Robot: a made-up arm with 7 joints. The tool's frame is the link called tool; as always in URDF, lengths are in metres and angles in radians. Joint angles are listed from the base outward. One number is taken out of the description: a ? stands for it. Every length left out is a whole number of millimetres.
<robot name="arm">
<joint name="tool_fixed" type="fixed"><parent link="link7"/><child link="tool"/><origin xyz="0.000 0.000 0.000" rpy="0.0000 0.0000 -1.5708"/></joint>
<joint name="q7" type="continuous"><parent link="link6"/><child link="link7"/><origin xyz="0.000 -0.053 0.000" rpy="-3.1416 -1.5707 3.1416"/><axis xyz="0 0 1"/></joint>
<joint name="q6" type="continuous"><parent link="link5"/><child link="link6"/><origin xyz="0.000 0.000 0.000" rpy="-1.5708 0.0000 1.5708"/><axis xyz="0 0 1"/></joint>
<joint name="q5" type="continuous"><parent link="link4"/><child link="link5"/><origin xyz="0.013 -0.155 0.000" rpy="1.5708 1.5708 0.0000"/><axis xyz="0 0 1"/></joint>
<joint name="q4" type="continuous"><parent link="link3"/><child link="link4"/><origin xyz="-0.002 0.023 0.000" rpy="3.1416 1.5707 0.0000"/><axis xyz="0 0 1"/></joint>
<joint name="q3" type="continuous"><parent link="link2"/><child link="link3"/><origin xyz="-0.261 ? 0.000" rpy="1.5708 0.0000 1.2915"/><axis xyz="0 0 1"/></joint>
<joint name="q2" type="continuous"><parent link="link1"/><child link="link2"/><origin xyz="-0.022 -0.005 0.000" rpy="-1.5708 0.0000 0.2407"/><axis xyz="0 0 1"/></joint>
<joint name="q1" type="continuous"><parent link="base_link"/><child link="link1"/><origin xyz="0.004 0.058 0.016" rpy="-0.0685 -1.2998 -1.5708"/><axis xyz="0 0 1"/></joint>
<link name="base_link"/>
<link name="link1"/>
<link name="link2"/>
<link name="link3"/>
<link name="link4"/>
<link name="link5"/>
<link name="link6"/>
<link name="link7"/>
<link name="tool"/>
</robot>
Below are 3 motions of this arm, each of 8 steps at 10 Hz.
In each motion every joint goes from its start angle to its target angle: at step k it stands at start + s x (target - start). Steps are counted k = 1, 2, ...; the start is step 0. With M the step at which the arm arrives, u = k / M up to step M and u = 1 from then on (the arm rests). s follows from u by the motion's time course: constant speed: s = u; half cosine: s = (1 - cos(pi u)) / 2; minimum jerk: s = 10 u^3 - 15 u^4 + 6 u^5.
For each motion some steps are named. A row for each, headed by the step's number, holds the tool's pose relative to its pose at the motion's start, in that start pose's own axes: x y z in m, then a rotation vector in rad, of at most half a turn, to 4 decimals.
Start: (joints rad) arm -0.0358 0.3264 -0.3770 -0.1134 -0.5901 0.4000 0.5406
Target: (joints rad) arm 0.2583 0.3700 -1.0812 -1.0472 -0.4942 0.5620 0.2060
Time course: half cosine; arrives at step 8
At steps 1, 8:
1: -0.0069 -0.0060 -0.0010 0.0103 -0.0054 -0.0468
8: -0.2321 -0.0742 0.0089 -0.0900 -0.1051 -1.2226

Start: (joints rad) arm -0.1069 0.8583 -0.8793 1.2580 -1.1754 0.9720 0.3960
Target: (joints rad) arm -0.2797 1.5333 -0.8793 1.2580 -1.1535 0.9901 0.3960
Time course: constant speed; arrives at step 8
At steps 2, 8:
2: -0.0106 0.0778 0.0114 -0.1355 -0.0284 0.1032
8: -0.0744 0.2974 -0.0318 -0.5667 -0.0790 0.3843

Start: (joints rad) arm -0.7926 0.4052 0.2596 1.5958 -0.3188 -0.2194 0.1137
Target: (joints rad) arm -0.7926 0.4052 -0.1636 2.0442 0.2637 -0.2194 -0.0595
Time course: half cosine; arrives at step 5
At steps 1, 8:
1: -0.0019 0.0020 -0.0081 0.1005 0.0301 -0.0237
8: -0.0308 0.0521 -0.0653 1.0029 0.4281 -0.2517

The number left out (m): 0.065
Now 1 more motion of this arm.
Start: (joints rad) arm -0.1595 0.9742 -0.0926 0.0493 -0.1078 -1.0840 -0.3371
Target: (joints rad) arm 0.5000 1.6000 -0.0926 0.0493 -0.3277 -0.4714 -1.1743
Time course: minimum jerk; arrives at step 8
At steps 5, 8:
5: -0.0968 0.0297 0.0359 -0.5491 0.6627 -0.9817
8: -0.1167 0.0455 0.0463 -0.8408 0.8423 -1.3438

